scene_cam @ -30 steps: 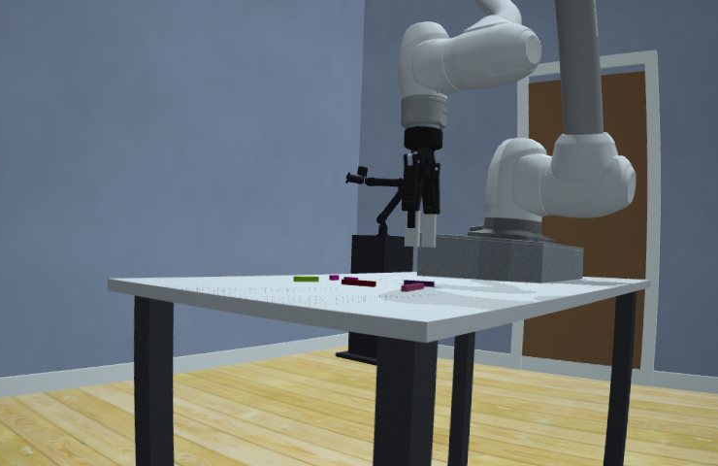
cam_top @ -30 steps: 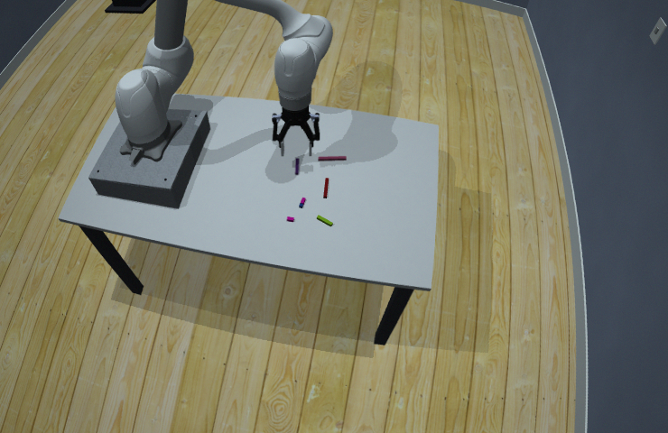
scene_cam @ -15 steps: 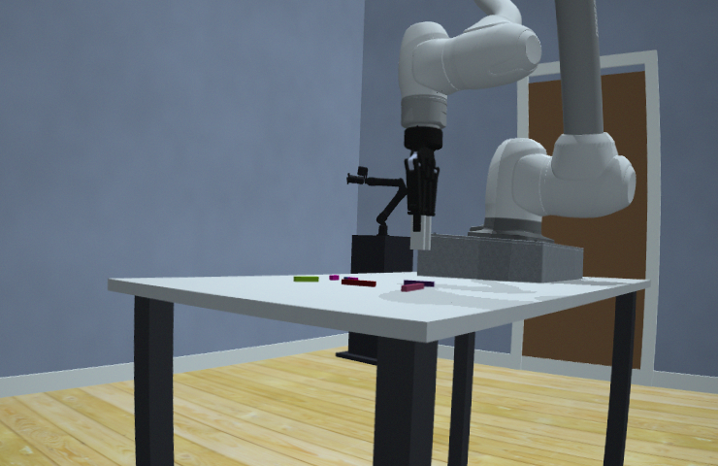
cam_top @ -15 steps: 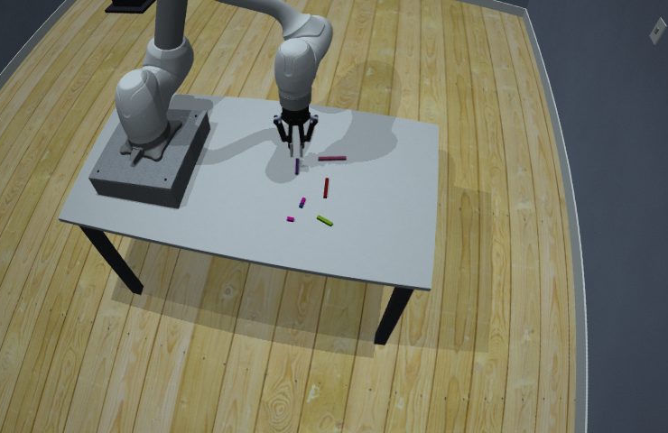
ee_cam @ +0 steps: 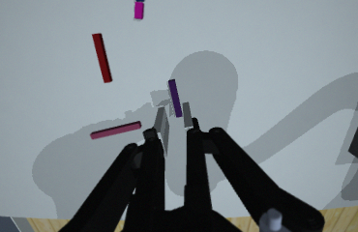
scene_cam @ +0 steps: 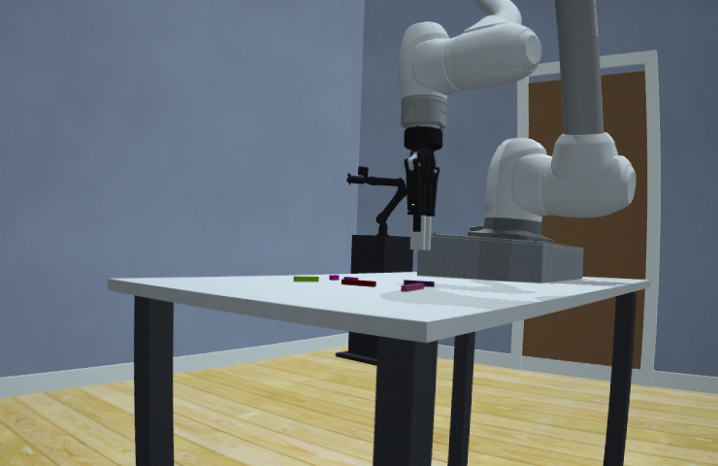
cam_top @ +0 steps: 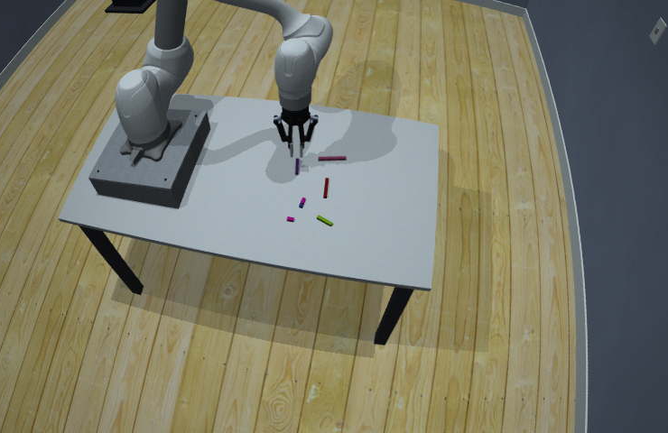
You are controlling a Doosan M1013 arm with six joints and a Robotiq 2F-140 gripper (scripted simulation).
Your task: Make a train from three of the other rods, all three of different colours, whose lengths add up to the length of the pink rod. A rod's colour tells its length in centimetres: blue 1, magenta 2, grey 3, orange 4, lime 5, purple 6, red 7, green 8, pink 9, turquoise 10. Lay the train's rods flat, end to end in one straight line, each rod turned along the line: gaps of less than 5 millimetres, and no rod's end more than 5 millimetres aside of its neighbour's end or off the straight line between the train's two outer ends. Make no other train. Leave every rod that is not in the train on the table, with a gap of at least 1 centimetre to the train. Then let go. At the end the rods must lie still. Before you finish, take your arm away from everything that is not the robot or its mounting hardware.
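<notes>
Now: hand 10 cm above the purple rod. From my hand the other things lie so: red rod: 11 cm ahead, 10 cm below, 6 cm to the right; then pink rod: 10 cm below, 10 cm ahead, 6 cm to the left; then blue rod: 14 cm to the right, 10 cm below, 6 cm ahead.
</notes>
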